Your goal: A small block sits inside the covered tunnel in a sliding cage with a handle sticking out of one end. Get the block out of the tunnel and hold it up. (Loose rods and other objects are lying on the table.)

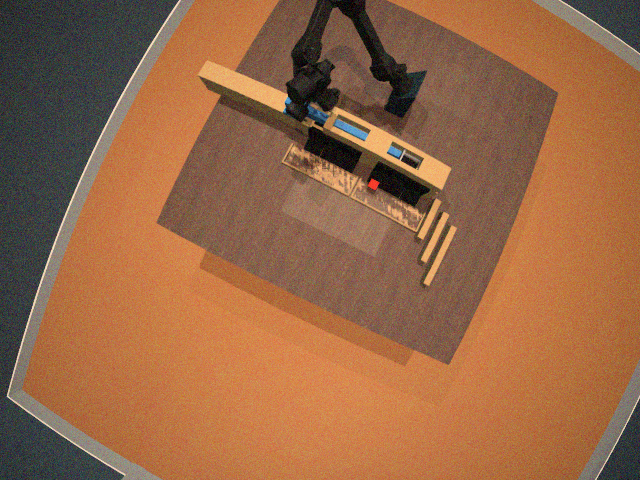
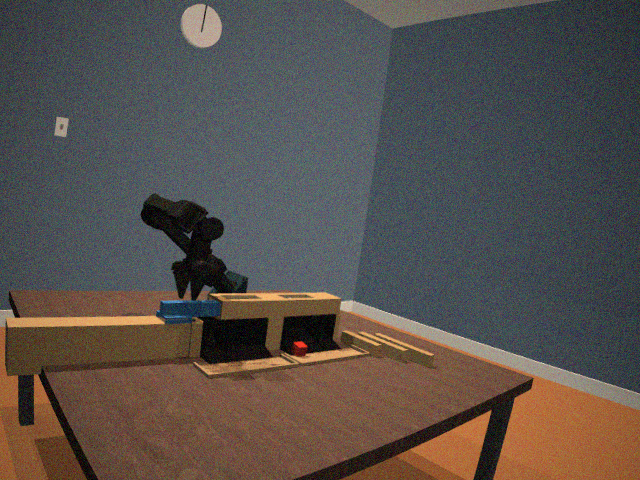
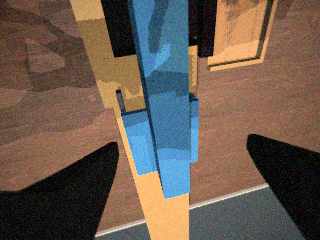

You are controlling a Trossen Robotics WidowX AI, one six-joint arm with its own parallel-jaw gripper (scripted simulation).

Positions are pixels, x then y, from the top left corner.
My gripper shows in image 1 (303, 107), in image 2 and in image 3. The same spot on my gripper: (image 3: 76, 195) is (image 2: 186, 282).
